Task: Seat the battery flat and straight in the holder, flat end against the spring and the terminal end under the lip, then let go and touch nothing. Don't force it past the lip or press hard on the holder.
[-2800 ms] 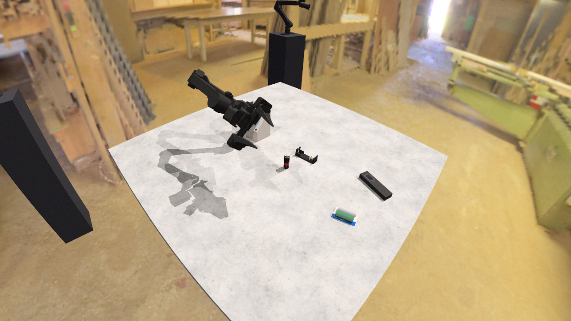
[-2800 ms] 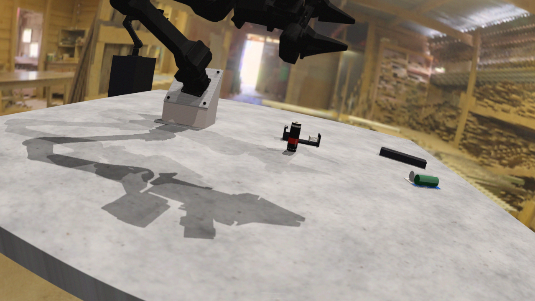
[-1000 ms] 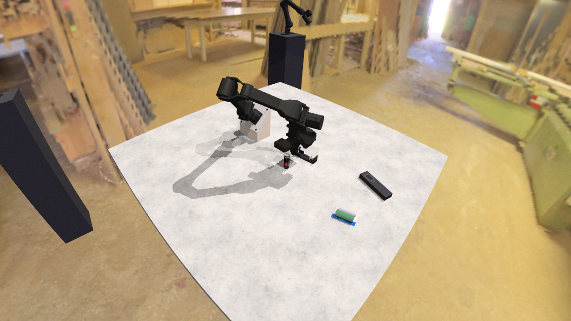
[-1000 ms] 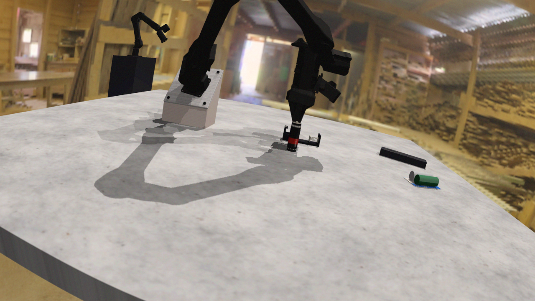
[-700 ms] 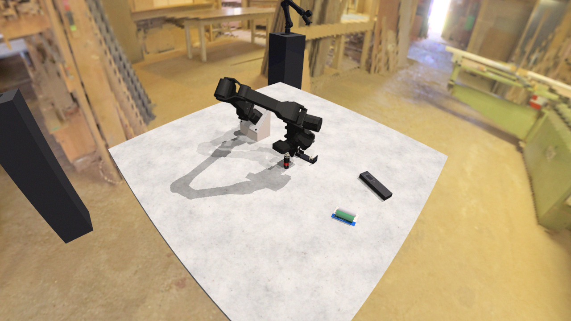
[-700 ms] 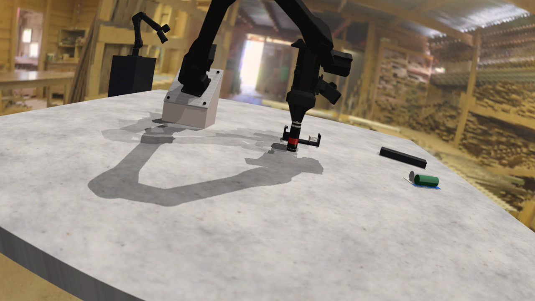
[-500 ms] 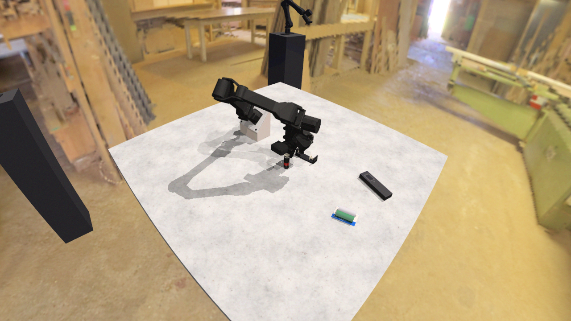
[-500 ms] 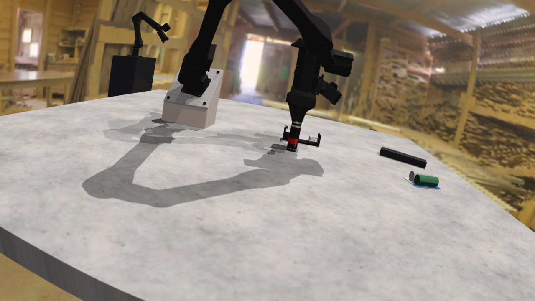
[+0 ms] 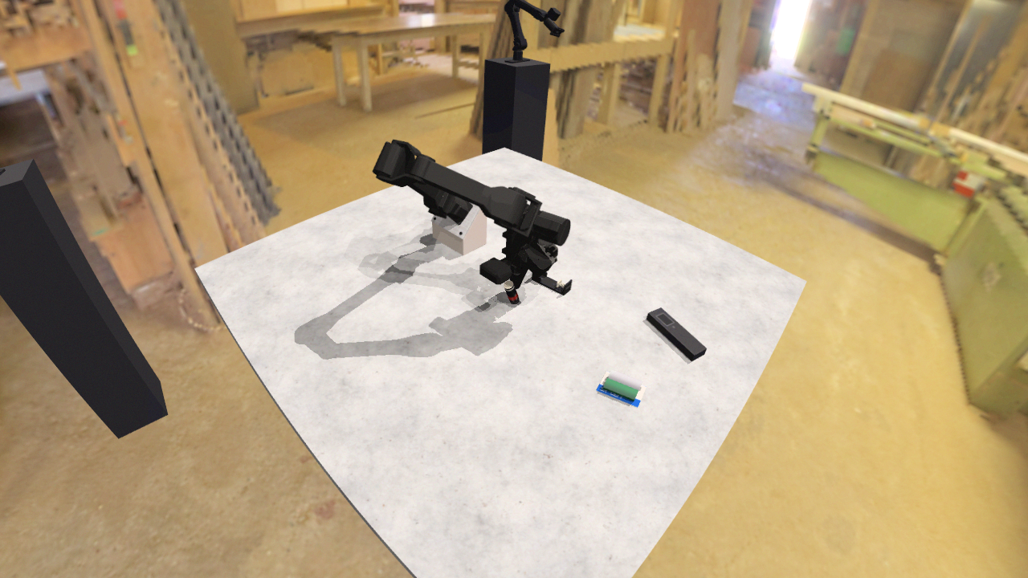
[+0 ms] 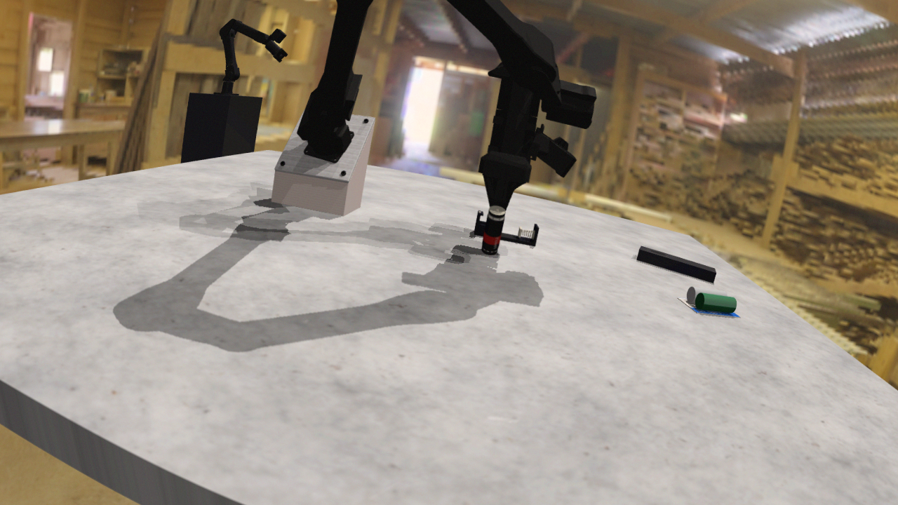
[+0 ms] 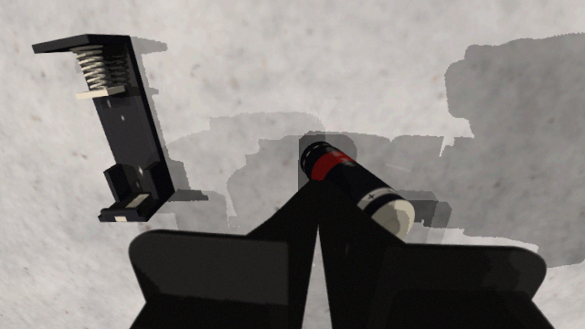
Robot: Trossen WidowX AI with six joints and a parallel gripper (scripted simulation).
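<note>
Now: the battery 10 mm to the right of my gripper tip and 10 mm below it. Also, from my gripper tip: grey metal contact 30 mm ahead, 120 mm to the left, 30 mm below; then black bar-shaped device 330 mm ahead, 210 mm to the left, 30 mm below.
</note>
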